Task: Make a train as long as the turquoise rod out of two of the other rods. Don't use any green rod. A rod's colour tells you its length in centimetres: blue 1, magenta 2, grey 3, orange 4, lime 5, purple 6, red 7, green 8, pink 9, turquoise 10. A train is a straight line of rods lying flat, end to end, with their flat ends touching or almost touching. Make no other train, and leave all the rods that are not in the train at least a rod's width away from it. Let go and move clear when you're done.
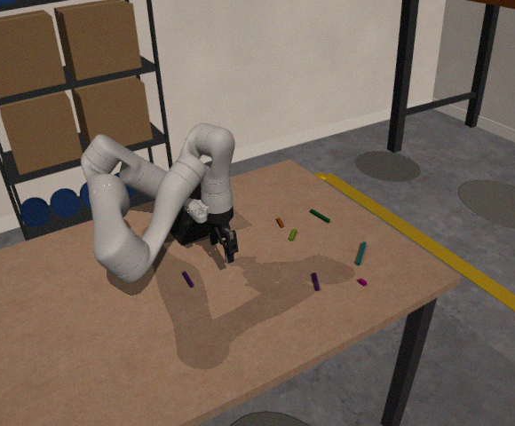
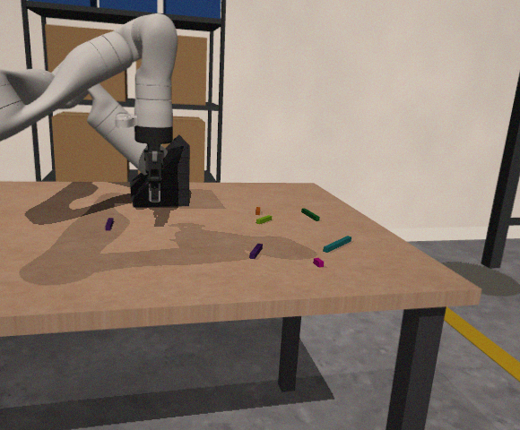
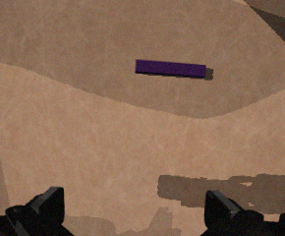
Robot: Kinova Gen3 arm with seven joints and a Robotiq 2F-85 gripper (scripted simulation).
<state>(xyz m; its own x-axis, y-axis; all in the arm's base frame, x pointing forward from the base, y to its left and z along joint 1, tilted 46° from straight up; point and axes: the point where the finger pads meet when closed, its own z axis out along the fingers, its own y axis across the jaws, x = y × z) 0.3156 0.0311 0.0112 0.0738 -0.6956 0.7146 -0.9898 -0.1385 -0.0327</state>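
Right now my hand is 250 mm to the right of the orange rod, 140 mm past it and 70 mm above it. The rest, counted from my hand: lime rod 250 mm to the left, 70 mm below, 60 mm behind; then purple rod 100 mm to the right, 70 mm below, 20 mm behind; then magenta rod 300 mm to the left, 210 mm ahead, 70 mm below.
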